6 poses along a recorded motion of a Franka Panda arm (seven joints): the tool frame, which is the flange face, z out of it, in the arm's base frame.
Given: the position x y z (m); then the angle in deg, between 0 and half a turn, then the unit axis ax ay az.
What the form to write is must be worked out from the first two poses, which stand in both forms.
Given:
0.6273, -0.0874, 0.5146, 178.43, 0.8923, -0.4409, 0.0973
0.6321, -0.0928, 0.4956, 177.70, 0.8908, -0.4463, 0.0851
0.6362, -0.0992, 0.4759, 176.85, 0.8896, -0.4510, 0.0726
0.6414, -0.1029, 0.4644, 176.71, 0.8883, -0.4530, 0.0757
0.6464, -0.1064, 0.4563, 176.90, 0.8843, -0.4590, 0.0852
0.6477, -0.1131, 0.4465, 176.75, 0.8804, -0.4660, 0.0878
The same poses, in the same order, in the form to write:
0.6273, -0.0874, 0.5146, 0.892, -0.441, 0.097, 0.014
0.6321, -0.0928, 0.4956, 0.891, -0.446, 0.085, 0.020
0.6362, -0.0992, 0.4759, 0.889, -0.451, 0.073, 0.027
0.6414, -0.1029, 0.4644, 0.888, -0.453, 0.076, 0.029
0.6464, -0.1064, 0.4563, 0.884, -0.459, 0.085, 0.027
0.6477, -0.1131, 0.4465, 0.880, -0.466, 0.088, 0.028

